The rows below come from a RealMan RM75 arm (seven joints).
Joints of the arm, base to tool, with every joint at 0 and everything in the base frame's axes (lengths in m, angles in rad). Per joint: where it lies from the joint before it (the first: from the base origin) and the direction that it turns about. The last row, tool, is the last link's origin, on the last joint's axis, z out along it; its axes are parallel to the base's.
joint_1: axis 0 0 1 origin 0 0 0.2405
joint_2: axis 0 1 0 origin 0 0 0
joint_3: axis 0 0 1 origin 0 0 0.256
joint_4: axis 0 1 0 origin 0 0 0
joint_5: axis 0 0 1 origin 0 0 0.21
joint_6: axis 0 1 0 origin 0 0 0
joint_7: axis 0 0 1 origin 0 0 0.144
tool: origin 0 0 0
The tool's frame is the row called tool.
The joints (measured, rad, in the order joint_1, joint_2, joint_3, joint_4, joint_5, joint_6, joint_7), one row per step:
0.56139, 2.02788, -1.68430, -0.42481, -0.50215, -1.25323, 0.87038
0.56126, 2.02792, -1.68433, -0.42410, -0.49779, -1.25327, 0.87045
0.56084, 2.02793, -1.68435, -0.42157, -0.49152, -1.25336, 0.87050
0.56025, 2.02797, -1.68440, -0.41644, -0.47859, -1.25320, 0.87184
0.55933, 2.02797, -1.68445, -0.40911, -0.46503, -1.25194, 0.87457
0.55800, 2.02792, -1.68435, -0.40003, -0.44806, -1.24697, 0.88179
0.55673, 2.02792, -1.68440, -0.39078, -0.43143, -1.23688, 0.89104
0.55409, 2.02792, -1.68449, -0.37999, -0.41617, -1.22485, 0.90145
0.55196, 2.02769, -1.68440, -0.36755, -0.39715, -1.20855, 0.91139
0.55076, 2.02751, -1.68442, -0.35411, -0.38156, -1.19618, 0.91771
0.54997, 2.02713, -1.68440, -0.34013, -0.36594, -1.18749, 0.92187
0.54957, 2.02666, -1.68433, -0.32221, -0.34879, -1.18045, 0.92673
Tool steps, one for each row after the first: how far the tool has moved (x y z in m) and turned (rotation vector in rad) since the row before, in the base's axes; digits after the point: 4 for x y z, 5 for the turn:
0.0001, 0.0003, 0.0004, 0.00167, 0.00321, -0.00269
0.0007, 0.0003, 0.0005, 0.00202, 0.00407, -0.00540
0.0014, 0.0006, 0.0010, 0.00341, 0.00890, -0.01164
0.0022, 0.0006, 0.0009, 0.00227, 0.00878, -0.01575
0.0033, 0.0010, 0.0011, 0.00084, 0.01139, -0.02440
0.0039, 0.0013, 0.0007, -0.00041, 0.00956, -0.02944
0.0051, 0.0009, 0.0004, -0.00214, 0.00780, -0.03369
0.0060, 0.0015, 0.0006, 0.00008, 0.00751, -0.03982
0.0055, 0.0009, 0.0003, 0.00019, 0.00448, -0.03334
0.0052, 0.0006, 0.0005, 0.00157, 0.00466, -0.02942
0.0060, 0.0003, 0.0006, 0.00102, 0.00573, -0.03215

